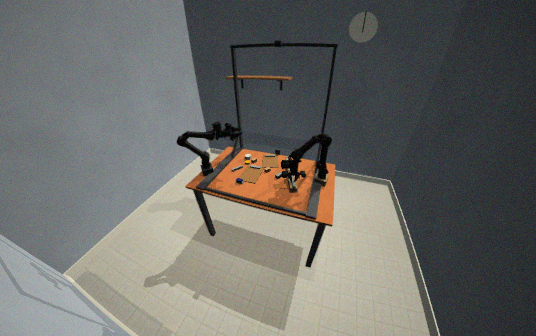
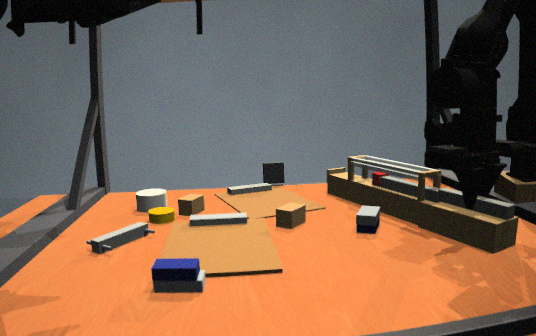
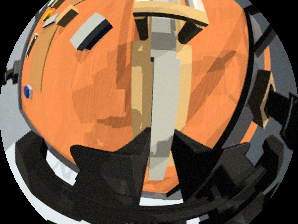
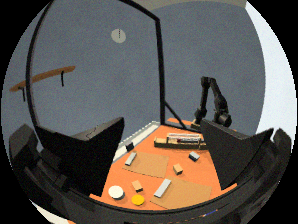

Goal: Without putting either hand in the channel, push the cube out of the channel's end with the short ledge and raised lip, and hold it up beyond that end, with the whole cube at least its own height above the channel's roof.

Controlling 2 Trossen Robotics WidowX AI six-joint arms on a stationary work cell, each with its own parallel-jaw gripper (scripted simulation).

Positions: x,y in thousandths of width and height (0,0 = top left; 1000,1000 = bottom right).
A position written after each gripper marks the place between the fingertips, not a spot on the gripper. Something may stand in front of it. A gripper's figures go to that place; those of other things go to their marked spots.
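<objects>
The left gripper (image 2: 885,621) is sitting 70 cm from the lens, and then there's a pegged bar (image 2: 210,716), which is 68 cm from the lens.
</objects>
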